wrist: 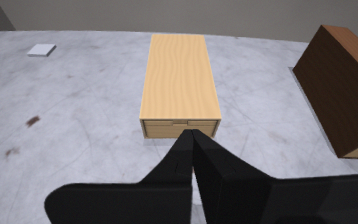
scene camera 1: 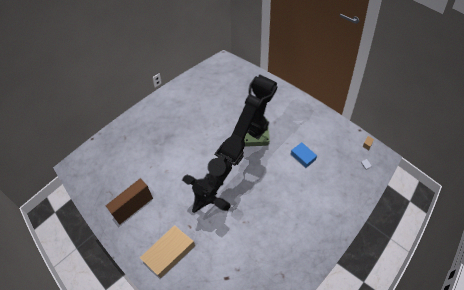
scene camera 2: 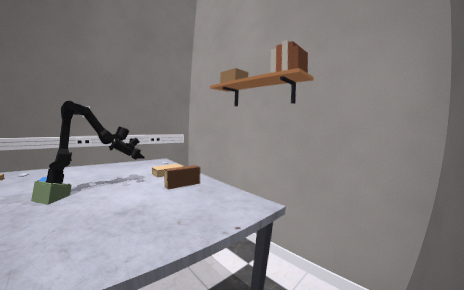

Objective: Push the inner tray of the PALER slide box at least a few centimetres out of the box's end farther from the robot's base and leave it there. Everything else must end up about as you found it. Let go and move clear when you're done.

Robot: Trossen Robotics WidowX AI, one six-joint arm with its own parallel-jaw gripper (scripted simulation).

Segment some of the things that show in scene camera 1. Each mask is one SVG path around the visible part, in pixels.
A paler slide box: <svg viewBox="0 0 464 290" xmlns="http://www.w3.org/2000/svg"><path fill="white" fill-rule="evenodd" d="M175 225L140 257L160 278L195 247L194 241Z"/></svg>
A darker brown slide box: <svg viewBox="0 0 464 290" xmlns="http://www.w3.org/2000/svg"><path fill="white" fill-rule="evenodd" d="M141 178L106 205L118 224L122 224L153 199L148 186Z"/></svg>
